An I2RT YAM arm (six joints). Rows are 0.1 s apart.
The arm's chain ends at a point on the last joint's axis. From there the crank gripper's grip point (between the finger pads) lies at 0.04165 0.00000 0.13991 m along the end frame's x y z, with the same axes.
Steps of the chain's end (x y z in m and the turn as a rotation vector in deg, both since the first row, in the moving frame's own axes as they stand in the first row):
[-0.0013, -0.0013, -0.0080, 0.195, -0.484, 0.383]
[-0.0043, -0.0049, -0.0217, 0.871, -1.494, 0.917]
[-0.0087, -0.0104, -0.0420, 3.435, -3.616, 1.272]
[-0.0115, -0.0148, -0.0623, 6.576, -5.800, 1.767]
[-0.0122, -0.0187, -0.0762, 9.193, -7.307, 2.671]
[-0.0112, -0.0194, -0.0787, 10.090, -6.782, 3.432]
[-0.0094, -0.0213, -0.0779, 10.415, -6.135, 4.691]
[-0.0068, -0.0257, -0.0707, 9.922, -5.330, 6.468]
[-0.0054, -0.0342, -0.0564, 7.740, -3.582, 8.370]
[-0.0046, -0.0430, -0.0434, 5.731, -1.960, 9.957]
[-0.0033, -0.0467, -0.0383, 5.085, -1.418, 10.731]
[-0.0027, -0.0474, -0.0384, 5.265, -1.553, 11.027]
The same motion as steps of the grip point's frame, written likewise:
[-0.0025, -0.0015, -0.0077, 0.195, -0.484, 0.383]
[-0.0079, -0.0064, -0.0207, 0.871, -1.494, 0.917]
[-0.0175, -0.0180, -0.0399, 3.435, -3.616, 1.272]
[-0.0256, -0.0300, -0.0597, 6.576, -5.800, 1.767]
[-0.0298, -0.0399, -0.0737, 9.193, -7.307, 2.671]
[-0.0273, -0.0423, -0.0767, 10.090, -6.782, 3.432]
[-0.0236, -0.0441, -0.0763, 10.415, -6.135, 4.691]
[-0.0188, -0.0461, -0.0691, 9.922, -5.330, 6.468]
[-0.0132, -0.0477, -0.0549, 7.740, -3.582, 8.370]
[-0.0088, -0.0502, -0.0424, 5.731, -1.960, 9.957]
[-0.0063, -0.0517, -0.0375, 5.085, -1.418, 10.731]
[-0.0060, -0.0526, -0.0376, 5.265, -1.553, 11.027]

